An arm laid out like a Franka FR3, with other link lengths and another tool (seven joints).
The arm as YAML. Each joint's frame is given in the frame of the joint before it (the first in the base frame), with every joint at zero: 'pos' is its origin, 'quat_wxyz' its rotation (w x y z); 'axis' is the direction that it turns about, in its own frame. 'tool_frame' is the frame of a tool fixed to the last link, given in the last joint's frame.
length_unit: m
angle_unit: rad
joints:
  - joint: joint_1
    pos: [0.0, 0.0, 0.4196]
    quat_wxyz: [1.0, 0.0, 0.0, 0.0]
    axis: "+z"
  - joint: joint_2
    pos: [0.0, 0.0, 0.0]
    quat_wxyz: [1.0, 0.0, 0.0, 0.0]
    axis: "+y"
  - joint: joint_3
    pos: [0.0, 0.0, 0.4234]
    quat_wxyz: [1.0, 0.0, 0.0, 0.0]
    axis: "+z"
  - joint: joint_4
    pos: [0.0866, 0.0, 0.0]
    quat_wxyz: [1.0, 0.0, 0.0, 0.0]
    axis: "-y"
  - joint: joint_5
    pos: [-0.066, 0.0, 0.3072]
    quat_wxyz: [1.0, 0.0, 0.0, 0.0]
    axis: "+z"
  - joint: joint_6
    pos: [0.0, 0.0, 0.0]
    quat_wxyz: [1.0, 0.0, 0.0, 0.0]
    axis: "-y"
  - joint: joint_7
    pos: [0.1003, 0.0, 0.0]
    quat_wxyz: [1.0, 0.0, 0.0, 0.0]
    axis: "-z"
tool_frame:
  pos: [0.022, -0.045, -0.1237]
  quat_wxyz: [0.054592, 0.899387, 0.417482, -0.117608]
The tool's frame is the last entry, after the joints.
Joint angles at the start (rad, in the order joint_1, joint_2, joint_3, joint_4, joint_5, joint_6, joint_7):
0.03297, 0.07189, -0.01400, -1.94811, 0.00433, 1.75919, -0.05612
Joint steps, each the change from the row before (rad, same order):
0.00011, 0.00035, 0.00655, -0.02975, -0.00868, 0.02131, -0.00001
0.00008, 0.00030, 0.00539, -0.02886, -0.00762, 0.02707, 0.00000
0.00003, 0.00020, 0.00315, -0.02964, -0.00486, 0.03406, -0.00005
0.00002, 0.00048, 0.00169, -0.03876, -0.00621, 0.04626, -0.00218
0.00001, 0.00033, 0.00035, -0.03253, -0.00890, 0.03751, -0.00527
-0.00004, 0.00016, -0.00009, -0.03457, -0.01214, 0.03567, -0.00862
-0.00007, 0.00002, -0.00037, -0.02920, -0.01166, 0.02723, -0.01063
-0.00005, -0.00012, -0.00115, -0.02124, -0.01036, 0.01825, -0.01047
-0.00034, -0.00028, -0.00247, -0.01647, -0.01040, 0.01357, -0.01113
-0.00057, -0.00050, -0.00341, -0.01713, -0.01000, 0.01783, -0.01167
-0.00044, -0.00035, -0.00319, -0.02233, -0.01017, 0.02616, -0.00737
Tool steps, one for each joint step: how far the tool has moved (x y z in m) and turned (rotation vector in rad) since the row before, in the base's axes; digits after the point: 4 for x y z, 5 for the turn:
-0.0031, 0.0024, -0.0097, -0.00748, 0.00863, 0.01053
-0.0024, 0.0019, -0.0087, -0.00627, 0.00192, 0.00926
-0.0019, 0.0011, -0.0084, -0.00358, -0.00434, 0.00607
-0.0026, 0.0004, -0.0108, -0.00384, -0.00711, 0.00788
-0.0025, -0.0003, -0.0090, -0.00526, -0.00470, 0.01129
-0.0035, -0.0006, -0.0096, -0.00683, -0.00086, 0.01643
-0.0035, -0.0006, -0.0082, -0.00581, 0.00230, 0.01806
-0.0028, -0.0008, -0.0059, -0.00486, 0.00331, 0.01633
-0.0022, -0.0015, -0.0045, -0.00474, 0.00321, 0.01540
-0.0019, -0.0019, -0.0042, -0.00380, -0.00040, 0.01496
-0.0025, -0.0016, -0.0053, -0.00417, -0.00358, 0.01210

